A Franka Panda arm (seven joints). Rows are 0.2 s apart.
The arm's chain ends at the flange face. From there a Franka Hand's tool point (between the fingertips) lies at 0.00 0.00 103.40 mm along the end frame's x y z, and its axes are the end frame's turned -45 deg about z.
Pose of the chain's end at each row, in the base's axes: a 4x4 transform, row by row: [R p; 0 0 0 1], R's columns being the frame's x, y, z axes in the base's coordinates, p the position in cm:
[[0.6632 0.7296 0.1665 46.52], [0.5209 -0.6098 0.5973 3.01], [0.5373 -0.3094 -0.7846 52.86], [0 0 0 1]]
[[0.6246 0.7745 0.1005 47.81], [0.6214 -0.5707 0.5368 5.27], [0.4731 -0.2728 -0.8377 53.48], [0 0 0 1]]
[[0.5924 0.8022 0.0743 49.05], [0.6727 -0.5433 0.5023 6.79], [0.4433 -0.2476 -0.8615 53.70], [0 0 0 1]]
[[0.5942 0.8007 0.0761 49.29], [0.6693 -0.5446 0.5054 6.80], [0.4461 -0.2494 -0.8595 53.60], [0 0 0 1]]
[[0.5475 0.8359 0.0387 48.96], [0.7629 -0.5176 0.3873 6.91], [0.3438 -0.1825 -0.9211 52.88], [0 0 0 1]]
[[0.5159 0.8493 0.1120 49.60], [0.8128 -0.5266 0.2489 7.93], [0.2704 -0.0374 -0.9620 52.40], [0 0 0 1]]
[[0.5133 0.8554 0.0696 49.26], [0.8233 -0.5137 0.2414 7.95], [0.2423 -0.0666 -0.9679 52.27], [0 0 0 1]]
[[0.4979 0.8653 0.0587 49.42], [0.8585 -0.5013 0.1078 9.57], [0.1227 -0.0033 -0.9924 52.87], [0 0 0 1]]
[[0.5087 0.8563 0.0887 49.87], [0.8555 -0.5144 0.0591 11.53], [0.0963 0.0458 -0.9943 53.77], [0 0 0 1]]
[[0.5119 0.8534 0.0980 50.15], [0.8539 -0.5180 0.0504 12.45], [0.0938 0.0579 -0.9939 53.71], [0 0 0 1]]
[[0.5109 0.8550 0.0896 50.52], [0.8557 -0.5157 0.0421 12.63], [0.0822 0.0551 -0.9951 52.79], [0 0 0 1]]
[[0.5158 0.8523 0.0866 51.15], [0.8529 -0.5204 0.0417 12.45], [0.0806 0.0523 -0.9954 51.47], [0 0 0 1]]
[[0.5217 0.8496 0.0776 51.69], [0.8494 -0.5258 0.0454 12.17], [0.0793 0.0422 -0.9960 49.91], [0 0 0 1]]
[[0.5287 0.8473 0.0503 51.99], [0.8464 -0.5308 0.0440 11.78], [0.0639 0.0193 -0.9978 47.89], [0 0 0 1]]
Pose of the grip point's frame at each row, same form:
[[-0.0470 0.9849 0.1665 48.24], [0.7995 -0.0629 0.5973 9.19], [0.5987 0.1611 -0.7846 44.75], [0 0 0 1]]
[[-0.1060 0.9893 0.1005 48.85], [0.8429 0.0359 0.5368 10.82], [0.5274 0.1416 -0.8377 44.82], [0 0 0 1]]
[[-0.1484 0.9861 0.0743 49.82], [0.8598 0.0915 0.5023 11.98], [0.4885 0.1384 -0.8615 44.79], [0 0 0 1]]
[[-0.1460 0.9863 0.0761 50.08], [0.8584 0.0882 0.5054 12.03], [0.4918 0.1391 -0.8595 44.71], [0 0 0 1]]
[[-0.2039 0.9782 0.0387 49.36], [0.9055 0.1735 0.3873 10.91], [0.3722 0.1141 -0.9211 43.36], [0 0 0 1]]
[[-0.2357 0.9653 0.1120 50.76], [0.9471 0.2024 0.2489 10.50], [0.2176 0.1648 -0.9620 42.45], [0 0 0 1]]
[[-0.2419 0.9678 0.0696 49.98], [0.9454 0.2189 0.2414 10.45], [0.2184 0.1242 -0.9679 42.26], [0 0 0 1]]
[[-0.2598 0.9639 0.0587 50.03], [0.9615 0.2526 0.1078 10.68], [0.0891 0.0844 -0.9924 42.61], [0 0 0 1]]
[[-0.2458 0.9652 0.0887 50.79], [0.9687 0.2412 0.0591 12.14], [0.0357 0.1005 -0.9943 43.49], [0 0 0 1]]
[[-0.2415 0.9654 0.0980 51.16], [0.9701 0.2375 0.0504 12.97], [0.0254 0.1073 -0.9939 43.43], [0 0 0 1]]
[[-0.2433 0.9658 0.0896 51.45], [0.9697 0.2404 0.0421 13.07], [0.0192 0.0971 -0.9951 42.50], [0 0 0 1]]
[[-0.2379 0.9674 0.0866 52.05], [0.9711 0.2351 0.0417 12.88], [0.0200 0.0940 -0.9954 41.18], [0 0 0 1]]
[[-0.2319 0.9697 0.0776 52.49], [0.9724 0.2288 0.0454 12.64], [0.0262 0.0859 -0.9960 39.61], [0 0 0 1]]
[[-0.2253 0.9730 0.0503 52.51], [0.9738 0.2232 0.0440 12.23], [0.0315 0.0588 -0.9978 37.57], [0 0 0 1]]

